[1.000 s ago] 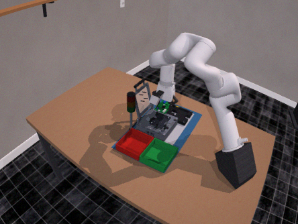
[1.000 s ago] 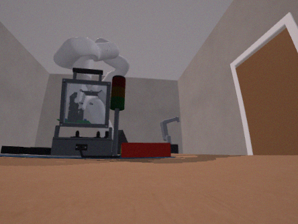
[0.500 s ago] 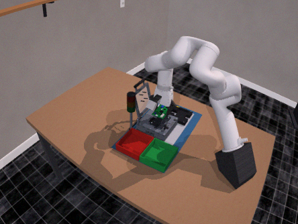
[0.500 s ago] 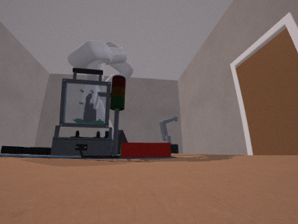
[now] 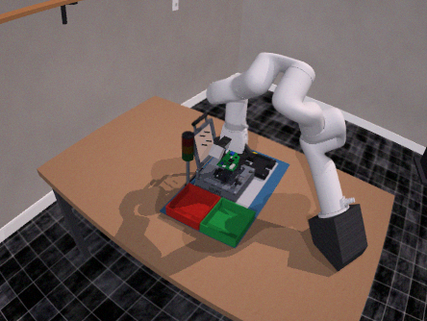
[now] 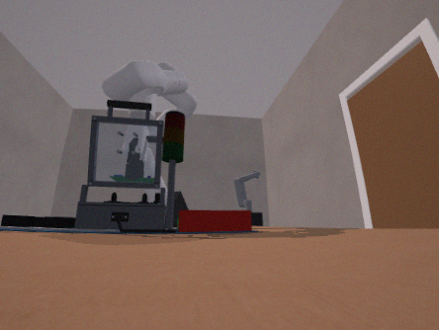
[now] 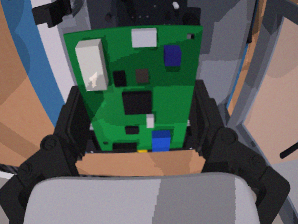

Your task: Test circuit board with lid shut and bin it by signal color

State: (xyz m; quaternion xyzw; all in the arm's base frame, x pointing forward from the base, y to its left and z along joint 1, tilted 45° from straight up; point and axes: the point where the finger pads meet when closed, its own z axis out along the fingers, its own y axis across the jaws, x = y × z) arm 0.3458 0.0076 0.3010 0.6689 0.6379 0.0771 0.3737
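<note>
Now: hand right at the green circuit board. The rest, counted from my hand: tester lid: 12 cm ahead, 3 cm to the right, 5 cm above; then black latch block: 5 cm behind, 7 cm to the left, 5 cm below; then tester plate: 1 cm ahead, 1 cm to the left, 7 cm below.
</note>
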